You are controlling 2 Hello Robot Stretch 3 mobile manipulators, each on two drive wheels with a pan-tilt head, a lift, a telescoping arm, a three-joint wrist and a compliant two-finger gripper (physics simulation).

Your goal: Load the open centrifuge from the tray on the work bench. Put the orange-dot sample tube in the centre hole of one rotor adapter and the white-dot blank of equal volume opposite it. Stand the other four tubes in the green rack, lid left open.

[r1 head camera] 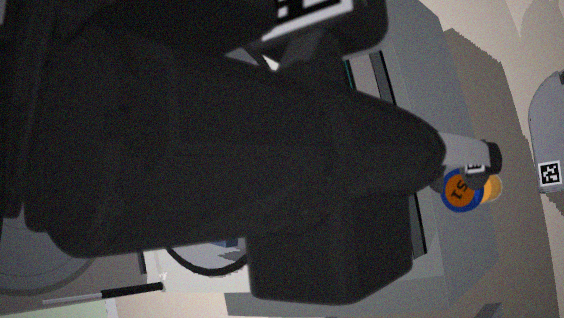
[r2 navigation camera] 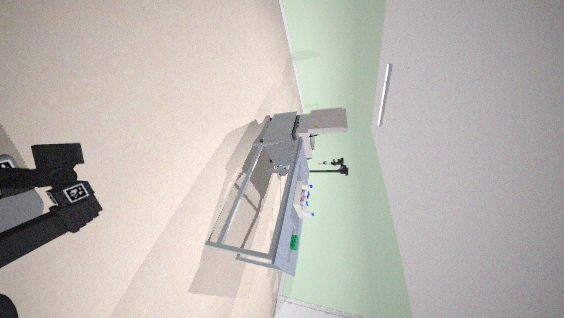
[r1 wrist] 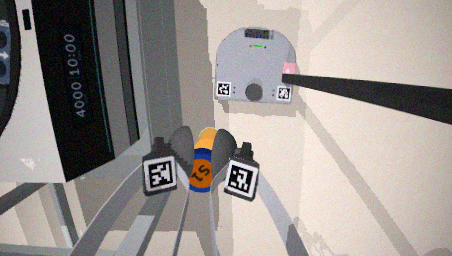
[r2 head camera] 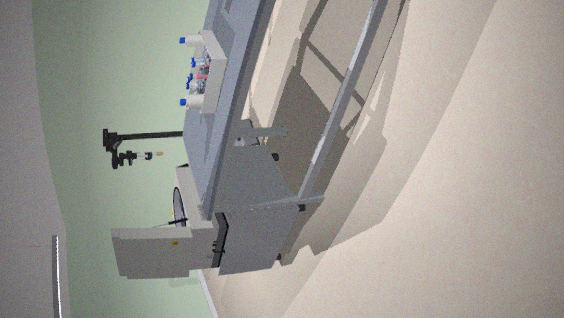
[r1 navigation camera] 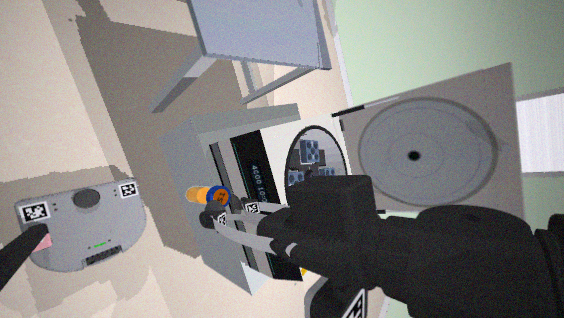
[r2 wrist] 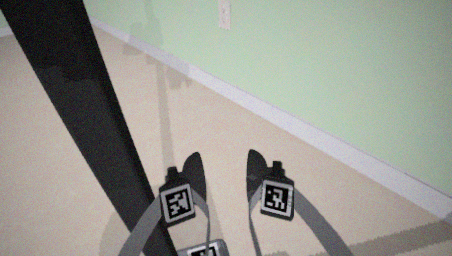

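The orange-dot sample tube (r1 head camera: 461, 191) (r1 navigation camera: 219, 196) (r1 wrist: 202, 172), marked S1 with a blue-rimmed cap, is in r1's gripper (r1 wrist: 204, 150), shut on it. It is held in front of the centrifuge's (r1 navigation camera: 272, 145) (r1 wrist: 45, 150) (r2 head camera: 195, 250) front panel, outside the bowl. Rotor adapters (r1 navigation camera: 310, 150) show in the bowl in r1's navigation view; r1's arm hides part of it. r2's gripper (r2 wrist: 226, 175) is open above the floor, far from the bench. Blue-capped tubes (r2 head camera: 192, 80) stand in the white tray (r2 head camera: 216, 75) on the bench. The green rack (r2 navigation camera: 294, 242) is on the bench. The white-dot blank cannot be told apart.
The centrifuge's open lid (r1 navigation camera: 440, 195) (r2 head camera: 150, 252) stands upright behind the bowl. The work bench (r1 navigation camera: 260, 30) (r2 head camera: 200, 160) (r2 navigation camera: 285, 250) is beside the centrifuge. r1's base (r1 navigation camera: 95, 220) (r1 wrist: 255, 60) is on the floor before it. r2's dark mast (r2 wrist: 95, 115) crosses the left of its wrist view.
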